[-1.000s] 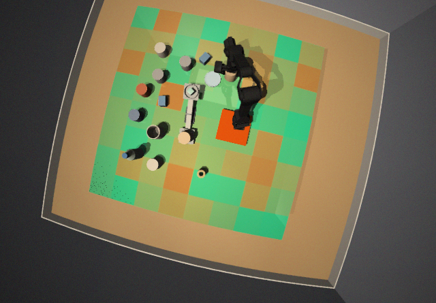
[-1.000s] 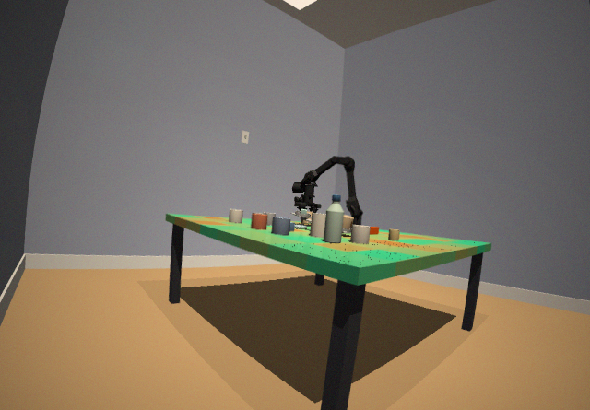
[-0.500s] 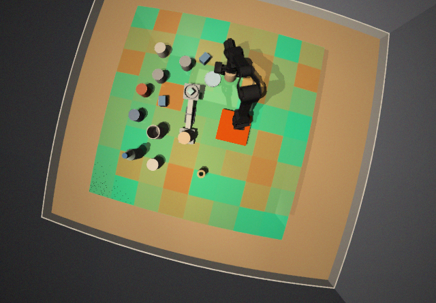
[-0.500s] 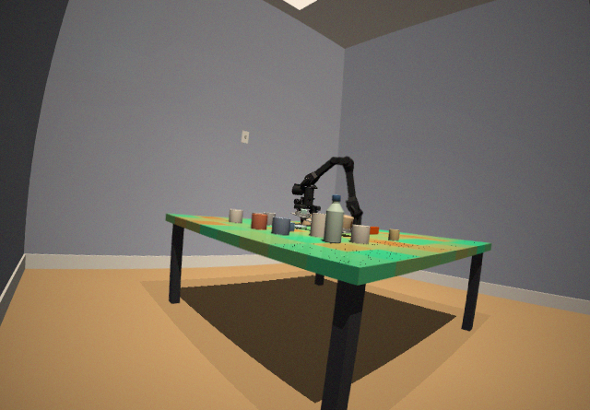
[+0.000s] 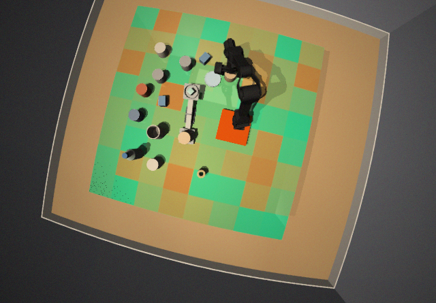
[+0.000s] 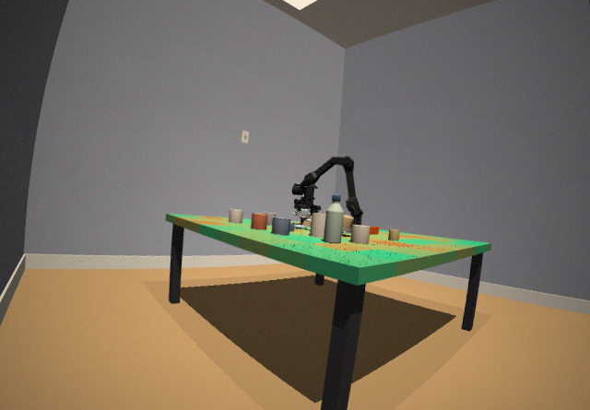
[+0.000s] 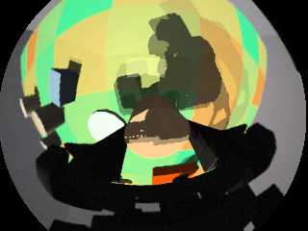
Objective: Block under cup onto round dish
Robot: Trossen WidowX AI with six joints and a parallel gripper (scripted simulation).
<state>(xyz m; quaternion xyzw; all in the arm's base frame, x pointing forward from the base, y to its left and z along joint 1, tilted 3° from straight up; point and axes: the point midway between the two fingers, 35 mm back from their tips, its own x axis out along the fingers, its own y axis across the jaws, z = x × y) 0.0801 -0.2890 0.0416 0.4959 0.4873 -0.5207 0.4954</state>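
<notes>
My gripper tip is now 2 cm to the left of the tan cup and 1 cm below it. From my gripper tip the other things lie so: balance 26 cm to the left, 22 cm ahead, 1 cm above; round dish 11 cm ahead, 2 cm to the left, 2 cm below; white beam 26 cm to the left, 22 cm ahead.
</notes>
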